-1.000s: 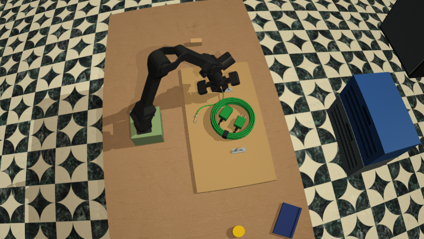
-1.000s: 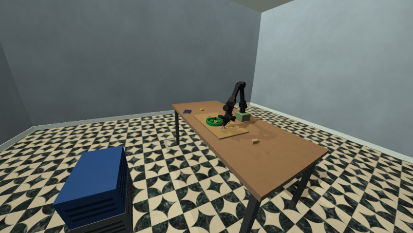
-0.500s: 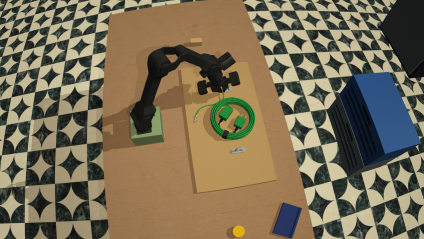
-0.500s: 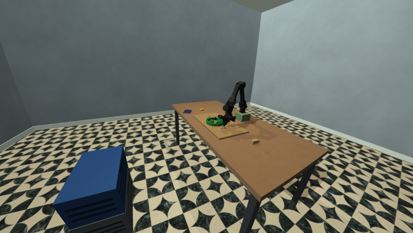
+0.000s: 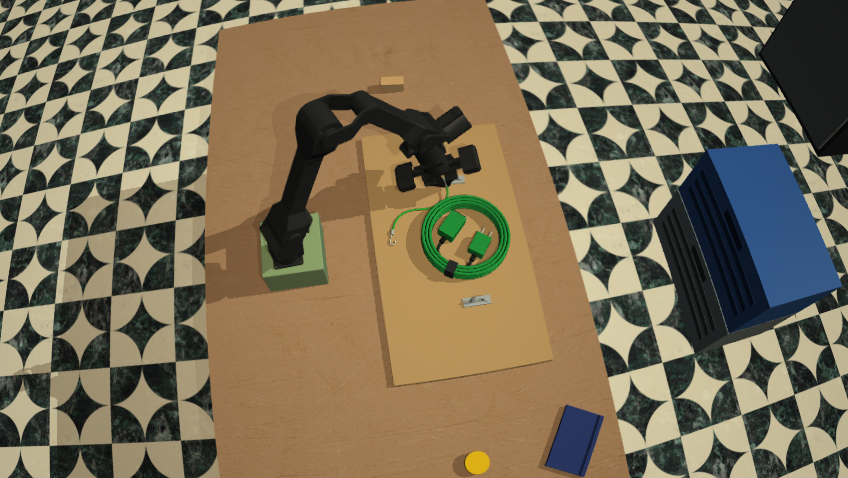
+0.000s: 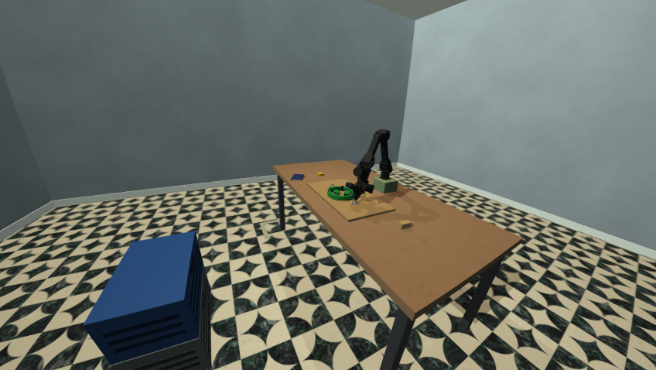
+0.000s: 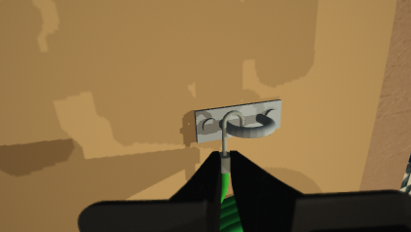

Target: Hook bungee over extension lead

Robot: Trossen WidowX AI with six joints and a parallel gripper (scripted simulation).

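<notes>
Right now my hand is 1 cm past the board, 13 cm to the left of it and 5 cm above it. Also, from my hand: small wooden block 5 cm behind, 35 cm to the left, 4 cm below; yellow disc 7 cm behind, 63 cm to the right, 5 cm below.
</notes>
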